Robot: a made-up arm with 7 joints.
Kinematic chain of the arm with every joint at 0, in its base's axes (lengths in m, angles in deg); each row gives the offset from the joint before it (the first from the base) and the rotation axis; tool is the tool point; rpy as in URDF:
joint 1: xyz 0 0 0.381 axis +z
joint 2: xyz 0 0 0 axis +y
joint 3: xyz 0 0 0.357 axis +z
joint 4: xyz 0.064 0 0 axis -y
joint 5: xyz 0.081 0 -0.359 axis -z
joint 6: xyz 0 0 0 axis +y
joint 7: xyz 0.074 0 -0.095 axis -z
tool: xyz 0 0 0 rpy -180 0 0
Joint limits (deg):
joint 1: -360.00..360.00
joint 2: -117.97..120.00
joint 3: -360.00..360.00
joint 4: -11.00..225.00
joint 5: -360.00..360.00
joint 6: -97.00..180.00
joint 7: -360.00..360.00
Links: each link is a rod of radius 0.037 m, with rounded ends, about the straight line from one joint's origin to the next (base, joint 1, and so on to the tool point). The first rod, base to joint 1, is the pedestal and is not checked.
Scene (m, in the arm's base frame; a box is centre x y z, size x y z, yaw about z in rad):
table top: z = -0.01
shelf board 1: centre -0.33 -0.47 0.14 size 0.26 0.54 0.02 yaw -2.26
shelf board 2: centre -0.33 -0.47 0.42 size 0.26 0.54 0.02 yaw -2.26
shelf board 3: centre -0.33 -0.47 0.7 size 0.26 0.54 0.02 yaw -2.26
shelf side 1: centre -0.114 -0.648 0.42 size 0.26 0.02 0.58 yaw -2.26
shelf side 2: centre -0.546 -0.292 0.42 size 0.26 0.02 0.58 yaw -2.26
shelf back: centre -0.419 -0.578 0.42 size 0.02 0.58 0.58 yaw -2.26
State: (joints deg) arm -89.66 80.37 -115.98 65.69 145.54 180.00 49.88
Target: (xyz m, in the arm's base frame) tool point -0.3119 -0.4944 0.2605
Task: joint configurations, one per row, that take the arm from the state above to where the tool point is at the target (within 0.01 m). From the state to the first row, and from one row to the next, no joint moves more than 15 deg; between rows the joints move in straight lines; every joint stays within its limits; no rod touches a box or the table.
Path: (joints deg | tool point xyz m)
1: -85.53 80.42 -119.71 53.44 144.33 180.00 49.88 | -0.3109 -0.3104 0.5721
2: -81.40 80.48 -123.44 41.20 143.12 180.00 49.88 | -0.2743 -0.2661 0.5725
3: -77.27 80.53 -127.17 28.95 141.91 180.00 49.88 | -0.2342 -0.2226 0.5638
4: -69.82 88.06 -113.09 28.28 138.46 180.00 49.88 | -0.2207 -0.2798 0.4635
5: -62.36 95.60 -99.01 27.61 135.01 180.00 49.88 | -0.1885 -0.3060 0.3590
6: -54.90 103.13 -84.93 26.94 131.57 180.00 49.88 | -0.1497 -0.2975 0.2605
7: -62.23 103.46 -88.13 41.00 134.97 177.81 49.88 | -0.1968 -0.3552 0.2599
8: -69.56 103.80 -91.32 55.06 138.38 175.62 49.88 | -0.2401 -0.4080 0.2610
9: -76.89 104.13 -94.52 69.11 141.79 173.42 49.88 | -0.2788 -0.4548 0.2620
10: -84.22 104.46 -97.72 83.17 145.20 171.23 49.88 | -0.3119 -0.4944 0.2605

